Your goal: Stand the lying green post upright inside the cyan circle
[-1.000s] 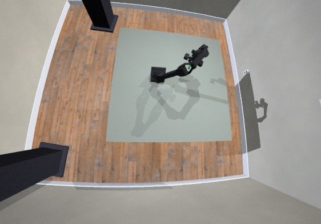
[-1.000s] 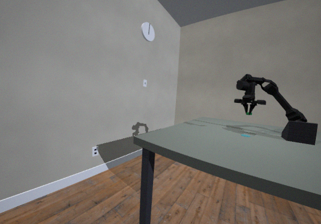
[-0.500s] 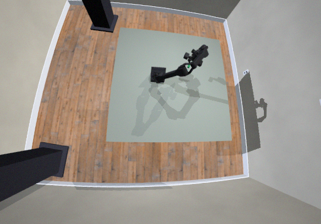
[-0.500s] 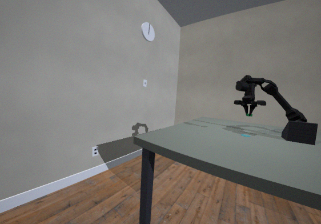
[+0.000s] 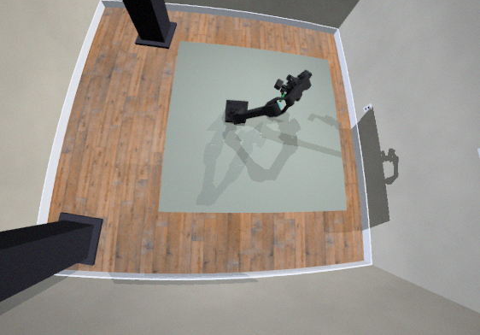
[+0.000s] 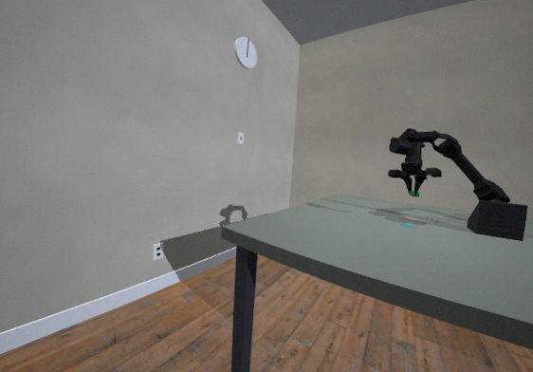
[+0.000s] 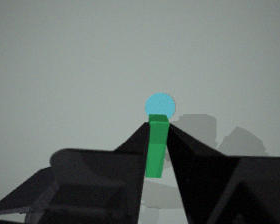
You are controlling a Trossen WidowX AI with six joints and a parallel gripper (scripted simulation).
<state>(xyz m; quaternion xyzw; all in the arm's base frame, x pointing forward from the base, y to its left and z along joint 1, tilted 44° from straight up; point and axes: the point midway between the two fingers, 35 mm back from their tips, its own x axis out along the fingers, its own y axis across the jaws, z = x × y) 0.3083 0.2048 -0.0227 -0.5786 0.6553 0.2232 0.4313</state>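
Right now the cyan circle is 16 cm below my hand and 1 cm to the right of it. Also, from my hand: green post: 3 cm below, 2 cm to the right, 1 cm behind.
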